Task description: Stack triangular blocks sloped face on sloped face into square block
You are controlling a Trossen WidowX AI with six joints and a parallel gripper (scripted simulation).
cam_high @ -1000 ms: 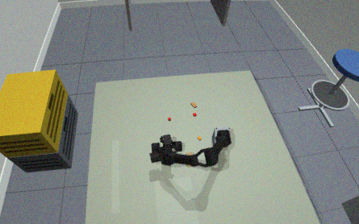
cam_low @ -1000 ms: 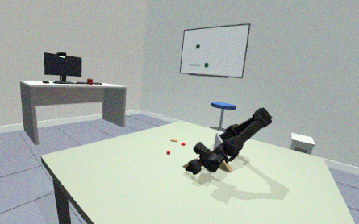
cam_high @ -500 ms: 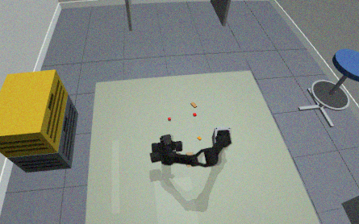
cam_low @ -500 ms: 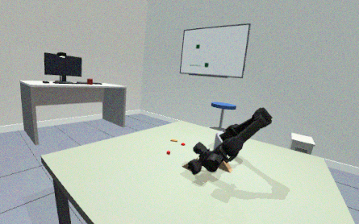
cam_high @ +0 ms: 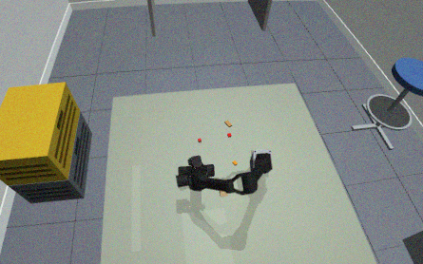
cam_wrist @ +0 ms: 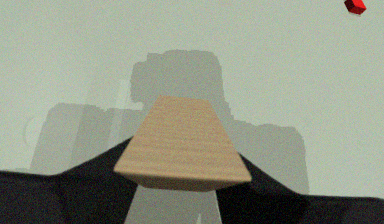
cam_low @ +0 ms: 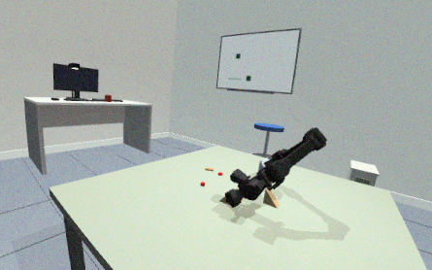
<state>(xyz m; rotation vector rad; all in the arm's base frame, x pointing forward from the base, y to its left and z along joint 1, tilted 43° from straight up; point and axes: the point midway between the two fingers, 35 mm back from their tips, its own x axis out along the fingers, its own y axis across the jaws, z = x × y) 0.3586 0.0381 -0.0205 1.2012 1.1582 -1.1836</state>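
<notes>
My gripper tip is 19 cm to the left of the red cube, 3 cm past it and 1 cm above it. The rest, counted from my gripper tip: tan wooden triangular block: 1 cm to the left, 1 cm above; orange cube: 22 cm behind, 2 cm to the right, 1 cm below.
</notes>
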